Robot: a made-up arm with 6 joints.
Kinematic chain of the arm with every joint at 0, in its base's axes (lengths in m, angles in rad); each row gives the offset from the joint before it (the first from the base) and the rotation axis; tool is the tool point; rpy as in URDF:
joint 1: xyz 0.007 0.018 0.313 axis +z
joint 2: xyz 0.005 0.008 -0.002 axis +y
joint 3: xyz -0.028 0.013 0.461 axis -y
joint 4: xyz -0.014 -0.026 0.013 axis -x
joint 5: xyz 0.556 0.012 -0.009 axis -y
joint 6: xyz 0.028 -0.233 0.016 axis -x
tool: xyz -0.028 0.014 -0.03 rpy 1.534 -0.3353 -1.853
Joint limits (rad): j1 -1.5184..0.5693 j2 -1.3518..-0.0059 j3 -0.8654..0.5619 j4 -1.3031..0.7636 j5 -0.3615..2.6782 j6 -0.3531..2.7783
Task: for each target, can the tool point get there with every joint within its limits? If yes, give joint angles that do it. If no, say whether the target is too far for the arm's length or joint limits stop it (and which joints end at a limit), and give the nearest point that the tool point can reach.
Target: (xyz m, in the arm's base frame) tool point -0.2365 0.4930 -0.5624
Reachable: no: joint limits stop it (at a limit: joint 1, joint 2, joint 3, joint 4, joint 5) | nearest point 0.1390 0.0693 0.2209 | short by 0.966 m
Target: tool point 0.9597 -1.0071 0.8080
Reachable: no: too far | nearest point 0.4077 -0.4131 0.7874 | short by 0.811 m
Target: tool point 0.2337 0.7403 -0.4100
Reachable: no: joint limits stop it (at a limit: joint 1, joint 2, joint 4) | nearest point 0.2377 0.1118 0.2441 | short by 0.907 m
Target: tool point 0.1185 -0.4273 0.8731
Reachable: yes | joints -1.0637 -0.2310 0.3382 -1.0531 1.3099 1.3656
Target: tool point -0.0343 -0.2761 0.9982
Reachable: yes | joints -0.8301 -0.5789 -0.0828 0.2871 0.9329 0.6478
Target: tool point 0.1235 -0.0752 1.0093
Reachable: yes | joints 0.1491 -0.7571 0.2808 -0.9618 0.4643 0.3224
